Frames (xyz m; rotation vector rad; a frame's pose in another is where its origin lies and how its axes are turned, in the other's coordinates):
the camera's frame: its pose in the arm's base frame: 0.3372 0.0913 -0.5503 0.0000 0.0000 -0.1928
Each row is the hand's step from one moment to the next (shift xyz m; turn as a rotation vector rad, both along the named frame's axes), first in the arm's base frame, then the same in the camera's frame.
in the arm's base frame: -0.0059 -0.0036 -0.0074 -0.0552 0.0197 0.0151
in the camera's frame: -0.0051 -0.0047 -0.0074 -0.0580 0.0088 0.0151
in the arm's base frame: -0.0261 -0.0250 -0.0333 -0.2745 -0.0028 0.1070
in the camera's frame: -0.0208 -0.0295 -0.0333 -0.2689 -0.0553 0.1070
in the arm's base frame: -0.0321 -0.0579 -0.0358 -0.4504 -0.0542 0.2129
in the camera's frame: -0.0204 -0.0630 -0.0358 -0.4317 -0.1395 0.2129
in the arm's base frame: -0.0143 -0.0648 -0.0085 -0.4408 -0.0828 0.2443
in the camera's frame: -0.0016 -0.0663 -0.0085 -0.4168 -0.1657 0.2443
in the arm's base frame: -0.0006 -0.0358 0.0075 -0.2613 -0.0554 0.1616
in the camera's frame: 0.0063 -0.0353 0.0075 -0.2458 -0.1044 0.1616
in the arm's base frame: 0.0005 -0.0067 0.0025 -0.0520 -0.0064 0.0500
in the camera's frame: 0.0018 -0.0065 0.0025 -0.0498 -0.0162 0.0500
